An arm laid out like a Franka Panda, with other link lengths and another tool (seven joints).
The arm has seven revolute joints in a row. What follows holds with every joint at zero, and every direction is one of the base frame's. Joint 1 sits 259.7 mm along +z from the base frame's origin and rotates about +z. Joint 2 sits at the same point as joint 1 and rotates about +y. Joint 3 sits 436.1 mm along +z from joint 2 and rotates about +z. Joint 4 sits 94.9 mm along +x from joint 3 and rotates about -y. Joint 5 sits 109.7 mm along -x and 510.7 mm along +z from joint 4 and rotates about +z. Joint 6 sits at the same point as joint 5 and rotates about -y. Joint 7 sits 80.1 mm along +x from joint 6 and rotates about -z. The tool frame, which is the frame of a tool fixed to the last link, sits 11 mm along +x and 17 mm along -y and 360.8 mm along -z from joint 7; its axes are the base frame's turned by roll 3.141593, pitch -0.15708 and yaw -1.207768 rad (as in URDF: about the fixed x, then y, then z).
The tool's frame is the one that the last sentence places.
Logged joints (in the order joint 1, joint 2, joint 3, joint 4, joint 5, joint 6, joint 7), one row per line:
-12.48, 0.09, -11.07, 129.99, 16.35, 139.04, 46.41
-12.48, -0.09, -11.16, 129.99, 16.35, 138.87, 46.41
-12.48, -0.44, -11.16, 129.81, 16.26, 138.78, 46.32
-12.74, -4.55, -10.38, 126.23, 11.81, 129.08, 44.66
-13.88, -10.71, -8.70, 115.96, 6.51, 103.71, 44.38
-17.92, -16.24, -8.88, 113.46, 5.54, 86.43, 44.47
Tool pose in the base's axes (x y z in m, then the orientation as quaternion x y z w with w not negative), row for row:
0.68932, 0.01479, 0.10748, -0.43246, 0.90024, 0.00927, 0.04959
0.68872, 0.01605, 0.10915, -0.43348, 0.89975, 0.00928, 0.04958
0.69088, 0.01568, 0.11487, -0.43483, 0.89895, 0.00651, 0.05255
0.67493, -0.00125, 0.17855, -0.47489, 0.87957, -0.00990, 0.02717
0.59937, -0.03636, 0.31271, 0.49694, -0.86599, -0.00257, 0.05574
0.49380, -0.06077, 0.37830, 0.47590, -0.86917, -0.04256, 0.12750
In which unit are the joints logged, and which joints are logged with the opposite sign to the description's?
The joints are logged in degrees. Opposite sign: joint 3, joint 4.
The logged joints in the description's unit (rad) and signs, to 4 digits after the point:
-0.2178, 0.0016, 0.1932, -2.2688, 0.2854, 2.4267, 0.8100
-0.2178, -0.0016, 0.1948, -2.2688, 0.2854, 2.4237, 0.8100
-0.2178, -0.0077, 0.1948, -2.2656, 0.2838, 2.4222, 0.8084
-0.2224, -0.0794, 0.1812, -2.2031, 0.2061, 2.2529, 0.7795
-0.2423, -0.1869, 0.1518, -2.0239, 0.1136, 1.8101, 0.7746
-0.3128, -0.2834, 0.1550, -1.9803, 0.0967, 1.5085, 0.7761

